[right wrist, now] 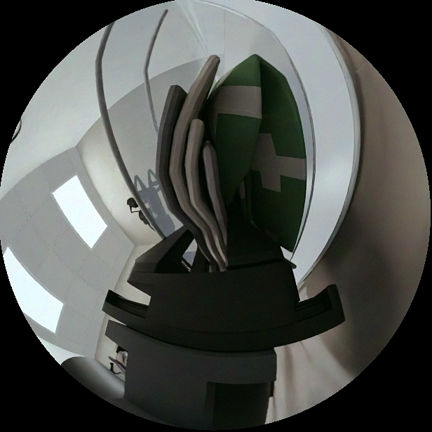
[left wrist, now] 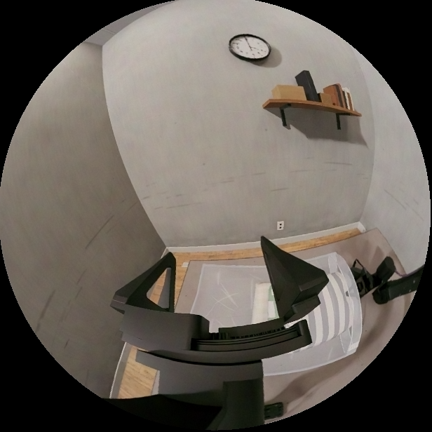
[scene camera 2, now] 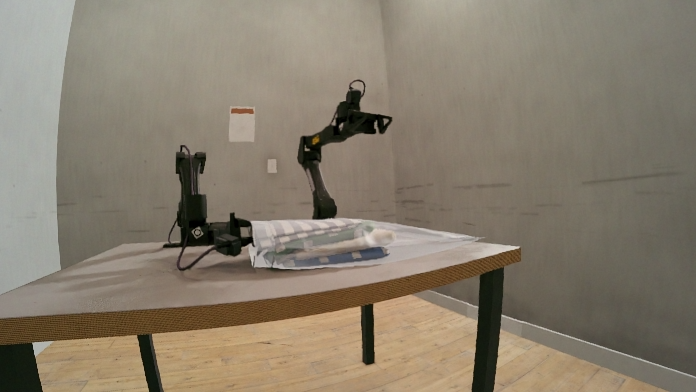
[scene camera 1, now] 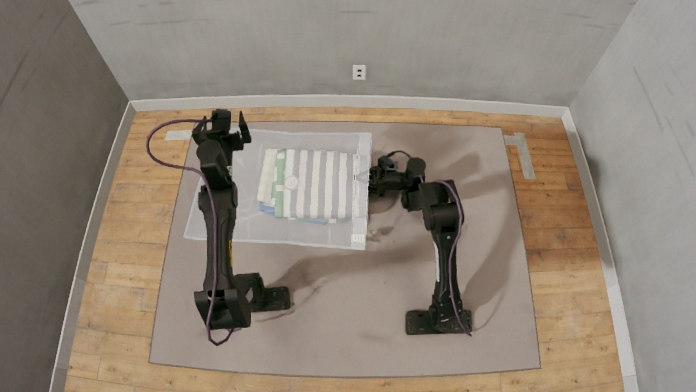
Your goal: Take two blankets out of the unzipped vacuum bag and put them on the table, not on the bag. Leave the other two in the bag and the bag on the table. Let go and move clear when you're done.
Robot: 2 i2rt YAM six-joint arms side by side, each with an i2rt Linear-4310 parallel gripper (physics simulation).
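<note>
The clear bag lies on the table, its mouth on the right in scene camera 1. Stacked inside are a grey-and-white striped blanket on top, a green one, a cream one and a blue one at the bottom. My right gripper reaches into the mouth, shut on the striped blanket's folded edge. Whether it pinches green cloth is hidden. My left gripper is open and empty, high above the bag's closed end.
The table extends to the right of the bag in scene camera 1, where my right forearm passes low over it. My left arm crosses above the bag's left part. Walls stand around the table.
</note>
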